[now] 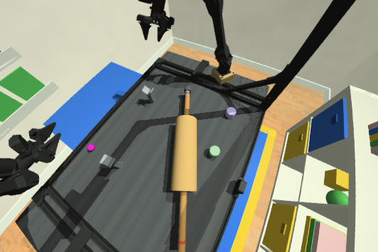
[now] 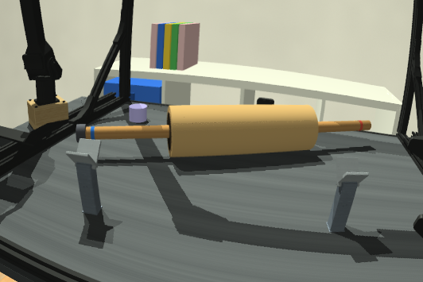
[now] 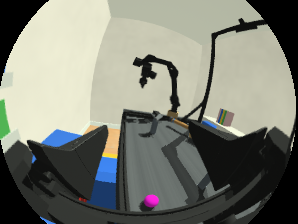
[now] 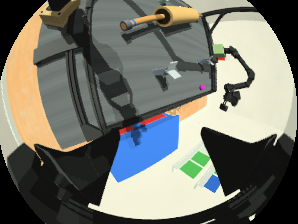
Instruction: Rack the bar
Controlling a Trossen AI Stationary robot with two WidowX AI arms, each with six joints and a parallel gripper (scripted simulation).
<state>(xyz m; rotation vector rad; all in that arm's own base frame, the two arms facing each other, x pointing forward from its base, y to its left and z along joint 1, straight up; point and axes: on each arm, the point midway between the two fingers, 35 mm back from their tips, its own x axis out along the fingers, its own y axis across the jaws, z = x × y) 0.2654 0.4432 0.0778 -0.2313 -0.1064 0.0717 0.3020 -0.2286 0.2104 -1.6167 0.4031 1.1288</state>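
Now: the tan bar 450 mm behind my left hand, 270 mm to the right of it and 140 mm below it. Also, from my left hand: green cylinder: 560 mm behind, 330 mm to the right, 170 mm below; lavender cylinder: 540 mm behind, 560 mm to the right, 170 mm below; magenta object: 50 mm behind, 30 mm to the right, 180 mm below.
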